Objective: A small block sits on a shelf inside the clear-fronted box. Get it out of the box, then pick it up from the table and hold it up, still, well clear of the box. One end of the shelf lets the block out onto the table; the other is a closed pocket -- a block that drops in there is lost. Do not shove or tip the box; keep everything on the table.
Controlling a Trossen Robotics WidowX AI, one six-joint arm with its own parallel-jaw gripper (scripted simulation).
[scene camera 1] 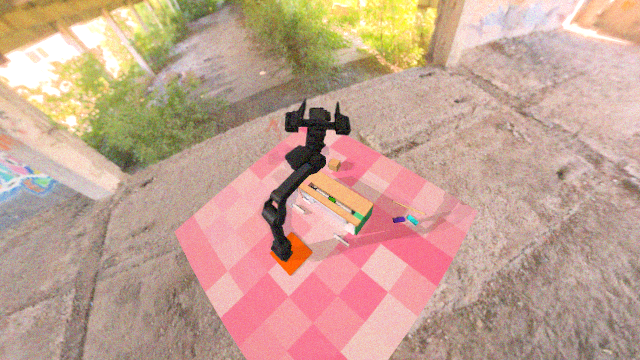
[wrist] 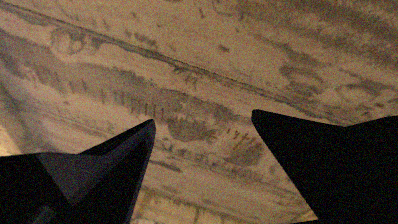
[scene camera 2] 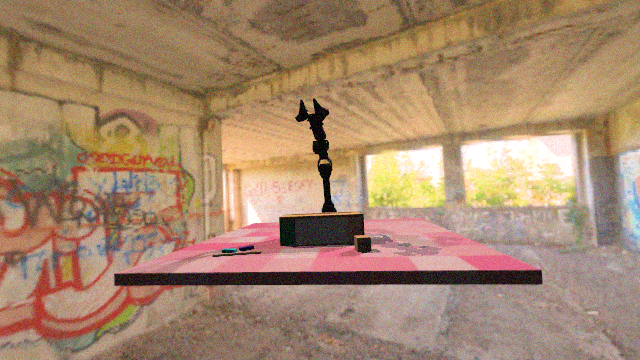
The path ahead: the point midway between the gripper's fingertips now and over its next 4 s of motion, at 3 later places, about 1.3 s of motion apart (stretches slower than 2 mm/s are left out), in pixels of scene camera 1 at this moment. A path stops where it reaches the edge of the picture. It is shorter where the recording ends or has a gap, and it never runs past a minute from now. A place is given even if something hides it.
My gripper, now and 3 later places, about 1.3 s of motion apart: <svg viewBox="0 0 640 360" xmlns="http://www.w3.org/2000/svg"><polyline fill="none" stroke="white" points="322,100 343,158 320,200 320,204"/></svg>
